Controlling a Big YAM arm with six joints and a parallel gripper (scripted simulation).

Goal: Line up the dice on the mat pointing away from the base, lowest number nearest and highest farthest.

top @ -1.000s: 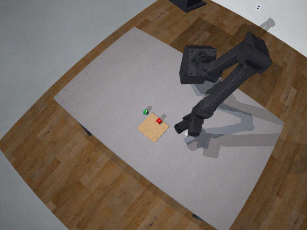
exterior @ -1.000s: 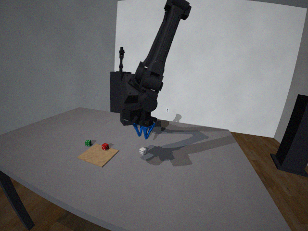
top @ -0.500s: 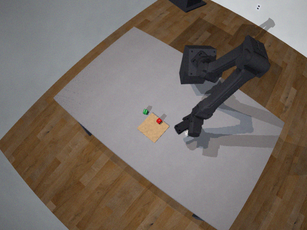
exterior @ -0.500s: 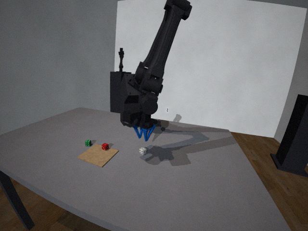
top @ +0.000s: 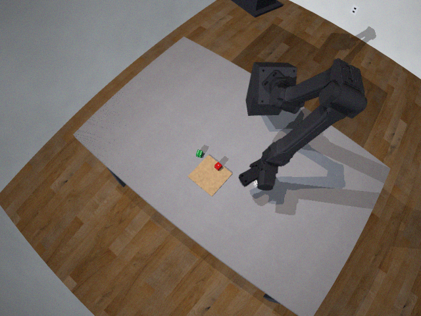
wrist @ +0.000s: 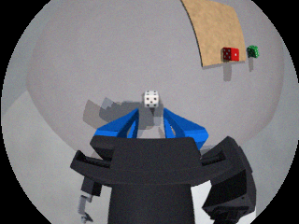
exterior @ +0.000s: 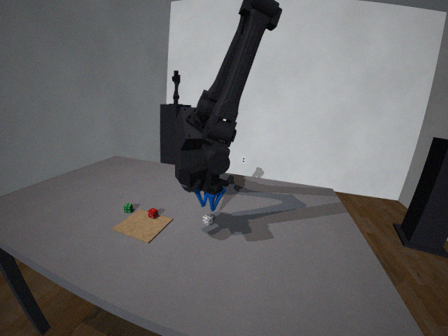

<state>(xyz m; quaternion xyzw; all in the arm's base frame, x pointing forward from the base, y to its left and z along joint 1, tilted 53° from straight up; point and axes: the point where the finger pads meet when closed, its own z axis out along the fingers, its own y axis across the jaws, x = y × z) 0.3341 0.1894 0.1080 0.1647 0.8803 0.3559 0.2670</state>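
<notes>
My gripper is now 5 cm above the white die. Round my hand: tan mat 16 cm to the right, 14 cm ahead, 6 cm below; red die 17 cm to the right, 9 cm ahead, 5 cm below; green die 27 cm to the right, 12 cm ahead, 5 cm below.
</notes>
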